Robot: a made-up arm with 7 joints.
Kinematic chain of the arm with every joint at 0, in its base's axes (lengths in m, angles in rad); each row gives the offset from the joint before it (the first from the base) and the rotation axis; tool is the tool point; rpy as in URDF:
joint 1: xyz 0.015 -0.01 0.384 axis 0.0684 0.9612 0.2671
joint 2: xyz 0 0.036 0.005 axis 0.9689 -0.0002 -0.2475
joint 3: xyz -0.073 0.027 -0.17 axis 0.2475 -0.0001 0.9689
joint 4: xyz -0.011 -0.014 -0.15 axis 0.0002 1 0
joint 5: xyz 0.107 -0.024 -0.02 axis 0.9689 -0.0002 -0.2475
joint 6: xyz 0.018 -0.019 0.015 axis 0.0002 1 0
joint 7: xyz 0.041 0.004 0 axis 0.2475 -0.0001 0.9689
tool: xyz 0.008 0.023 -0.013 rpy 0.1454 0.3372 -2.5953
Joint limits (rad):
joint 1: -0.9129..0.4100
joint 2: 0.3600..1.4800
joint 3: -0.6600..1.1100
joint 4: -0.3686..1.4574
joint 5: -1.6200..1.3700
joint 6: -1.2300..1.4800
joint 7: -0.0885..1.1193
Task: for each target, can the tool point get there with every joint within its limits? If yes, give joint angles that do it. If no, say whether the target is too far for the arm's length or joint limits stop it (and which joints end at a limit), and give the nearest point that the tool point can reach.
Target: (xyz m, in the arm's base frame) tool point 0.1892 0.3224 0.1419
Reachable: yes | joints -0.3081 0.7005 0.3760 0.5923 -0.5185 -0.3846 0.6546
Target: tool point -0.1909 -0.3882 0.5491
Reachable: no: joint limits stop it (at a limit: joint 1, joint 2, joint 3, joint 4, joint 6, joint 7) | nearest point -0.1170 -0.0143 0.1658 | short by 0.540 m
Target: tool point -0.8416 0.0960 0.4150
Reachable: no: too far | nearest point -0.3020 0.1502 0.0755 | short by 0.640 m
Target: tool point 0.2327 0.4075 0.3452
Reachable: yes | joints -0.4390 1.3049 0.2951 0.6591 0.4939 -0.1491 0.0572
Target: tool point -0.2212 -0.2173 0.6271
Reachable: no: joint limits stop it (at a limit: joint 1, joint 2, joint 3, joint 4, joint 6, joint 7) | nearest point -0.1082 -0.0075 0.1725 | short by 0.513 m
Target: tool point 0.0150 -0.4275 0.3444
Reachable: no: joint limits stop it (at a limit: joint 1, joint 2, joint 3, joint 4, joint 7) | nearest point 0.1984 -0.0538 0.2021 | short by 0.440 m
